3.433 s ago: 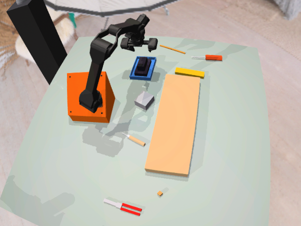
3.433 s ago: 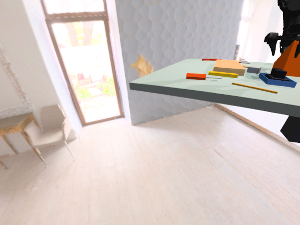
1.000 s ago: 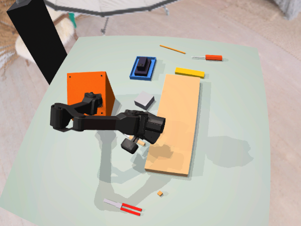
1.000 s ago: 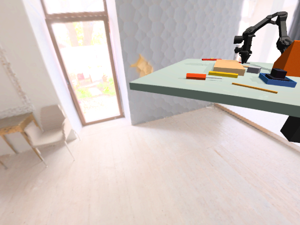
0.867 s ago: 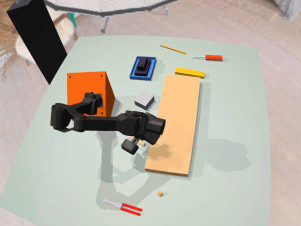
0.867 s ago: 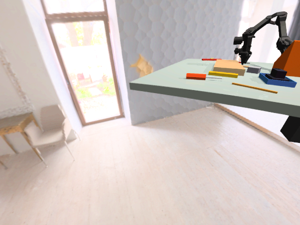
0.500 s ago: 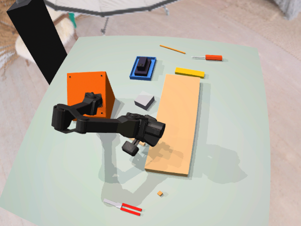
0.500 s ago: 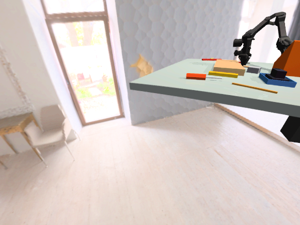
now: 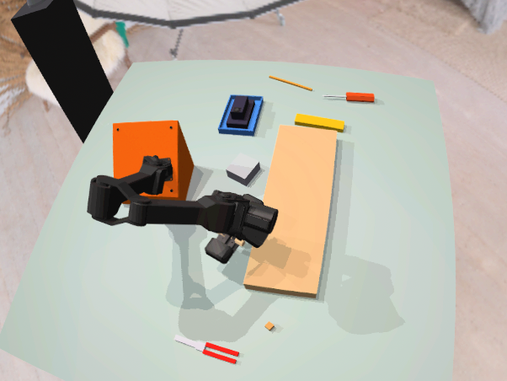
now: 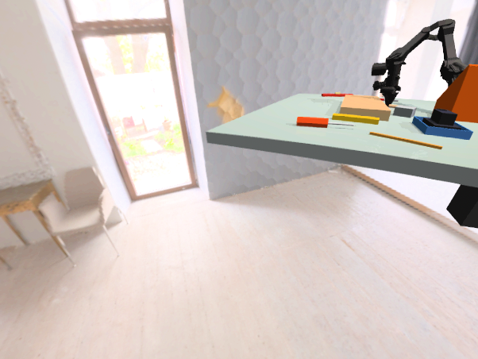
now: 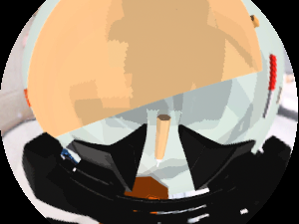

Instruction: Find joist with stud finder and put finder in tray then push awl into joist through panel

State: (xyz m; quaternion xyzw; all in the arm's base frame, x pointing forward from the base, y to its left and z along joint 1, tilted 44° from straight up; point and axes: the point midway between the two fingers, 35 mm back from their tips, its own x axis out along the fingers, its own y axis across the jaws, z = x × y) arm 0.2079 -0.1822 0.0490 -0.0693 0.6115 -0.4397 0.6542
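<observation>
My gripper tip is now 5 cm past the awl and 3 cm to the right of it. Round my gripper tip: stud finder 2 cm behind, 45 cm to the left, 5 cm above; then small tan cube 9 cm ahead, 24 cm to the right; then grey block 23 cm to the left, 1 cm above.
</observation>
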